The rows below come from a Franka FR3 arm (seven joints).
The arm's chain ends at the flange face. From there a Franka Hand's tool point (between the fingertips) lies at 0.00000 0.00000 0.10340 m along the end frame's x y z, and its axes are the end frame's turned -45 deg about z.
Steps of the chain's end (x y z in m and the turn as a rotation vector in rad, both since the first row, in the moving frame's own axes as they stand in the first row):
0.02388, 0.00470, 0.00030, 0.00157, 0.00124, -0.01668
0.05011, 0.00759, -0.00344, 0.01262, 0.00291, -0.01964
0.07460, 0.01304, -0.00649, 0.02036, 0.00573, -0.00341
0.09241, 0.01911, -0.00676, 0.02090, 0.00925, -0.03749
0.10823, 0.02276, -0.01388, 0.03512, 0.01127, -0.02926
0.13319, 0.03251, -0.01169, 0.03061, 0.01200, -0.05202
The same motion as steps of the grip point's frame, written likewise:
0.01377, 0.02018, 0.00030, 0.00023, 0.00199, -0.01668
0.03119, 0.04008, -0.00345, 0.00687, 0.01098, -0.01964
0.04544, 0.06090, -0.00651, 0.01034, 0.01845, -0.00341
0.05402, 0.07796, -0.00679, 0.00824, 0.02132, -0.03749
0.06380, 0.09083, -0.01395, 0.01686, 0.03280, -0.02926
0.07427, 0.11573, -0.01175, 0.01316, 0.03013, -0.05202

